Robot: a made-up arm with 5 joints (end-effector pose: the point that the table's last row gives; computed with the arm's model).
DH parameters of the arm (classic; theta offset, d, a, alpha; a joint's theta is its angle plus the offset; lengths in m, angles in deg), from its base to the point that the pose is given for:
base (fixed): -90 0.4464 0.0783 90
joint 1: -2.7 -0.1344 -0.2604 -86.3
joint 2: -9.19 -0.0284 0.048 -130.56
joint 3: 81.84 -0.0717 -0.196 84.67
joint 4: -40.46 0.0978 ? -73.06
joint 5: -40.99 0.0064 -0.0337 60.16
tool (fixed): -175.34 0.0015 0 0
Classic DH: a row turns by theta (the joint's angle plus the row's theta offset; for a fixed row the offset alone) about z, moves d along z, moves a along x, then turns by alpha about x.
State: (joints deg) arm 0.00 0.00 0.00 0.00 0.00
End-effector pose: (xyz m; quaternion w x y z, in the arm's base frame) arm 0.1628 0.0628 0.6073 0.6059 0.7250 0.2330 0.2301
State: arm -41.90 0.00 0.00 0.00 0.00
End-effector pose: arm 0.1628 -0.0807 0.6604 0.3066 0.8937 0.1353 0.2982
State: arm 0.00 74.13 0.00 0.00 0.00
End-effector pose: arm 0.2424 0.1806 0.6180 0.3800 0.4085 0.6133 0.5591
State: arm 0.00 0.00 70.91 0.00 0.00
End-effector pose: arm 0.0424 -0.0371 0.4654 0.2545 0.9378 -0.2031 0.1205
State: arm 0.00 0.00 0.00 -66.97 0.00
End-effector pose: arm 0.1622 0.0628 0.6451 0.3768 0.7317 0.5286 -0.2080
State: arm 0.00 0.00 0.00 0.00 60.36
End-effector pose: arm 0.1657 0.0307 0.6179 0.5931 0.7636 -0.2515 0.0437
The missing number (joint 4, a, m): 0.058
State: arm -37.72 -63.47 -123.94 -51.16 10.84
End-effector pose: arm 0.2438 0.2370 0.7061 0.5306 0.3133 0.7271 -0.3027
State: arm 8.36 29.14 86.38 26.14 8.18
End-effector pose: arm 0.1418 -0.0593 0.4193 0.3029 0.8992 -0.2709 0.1621
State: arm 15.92 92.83 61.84 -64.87 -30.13
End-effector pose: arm 0.3682 0.1228 0.5040 0.0820 -0.3497 -0.9312 0.0624
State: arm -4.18 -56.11 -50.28 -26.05 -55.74
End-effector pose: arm 0.1704 0.1754 0.6355 0.3086 0.6526 0.6812 -0.1217
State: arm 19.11 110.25 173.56 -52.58 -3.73
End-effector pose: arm 0.1967 -0.0489 0.3212 0.3497 -0.7988 -0.3199 0.3706
